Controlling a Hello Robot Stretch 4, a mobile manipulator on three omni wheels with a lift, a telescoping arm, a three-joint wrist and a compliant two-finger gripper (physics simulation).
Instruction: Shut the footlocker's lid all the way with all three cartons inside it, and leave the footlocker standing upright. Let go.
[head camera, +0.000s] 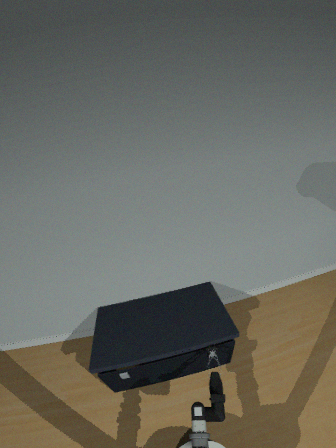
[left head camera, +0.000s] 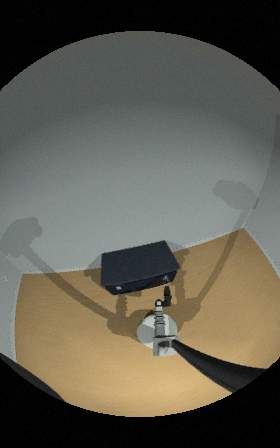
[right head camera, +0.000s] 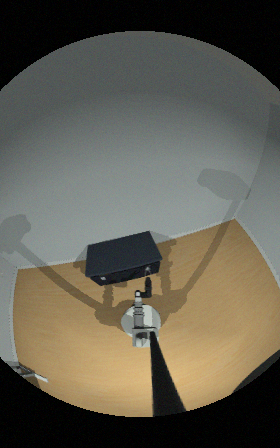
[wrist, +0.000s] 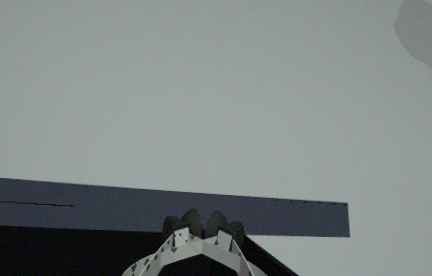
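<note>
The dark footlocker (head camera: 165, 371) (left head camera: 142, 286) (right head camera: 122, 277) stands upright on the floor by the wall. Its lid (head camera: 162, 327) (left head camera: 137, 265) (right head camera: 122, 255) (wrist: 115, 205) covers the top but is not flush: a dark gap shows under its front edge in the wrist view. My gripper (head camera: 213, 353) (left head camera: 166, 278) (right head camera: 148, 270) (wrist: 204, 226) is at the front right of the footlocker, near the lid's front edge. Its fingertips are almost together with nothing seen between them; whether they touch the lid is unclear. The three cartons do not show.
The grey wall (head camera: 165, 200) (wrist: 215, 100) rises close behind the footlocker. A pale latch (head camera: 124, 375) is at its front left. Wooden floor (left head camera: 75, 340) lies around it, crossed by shadows. A grey object (right head camera: 25, 371) shows at the lower left.
</note>
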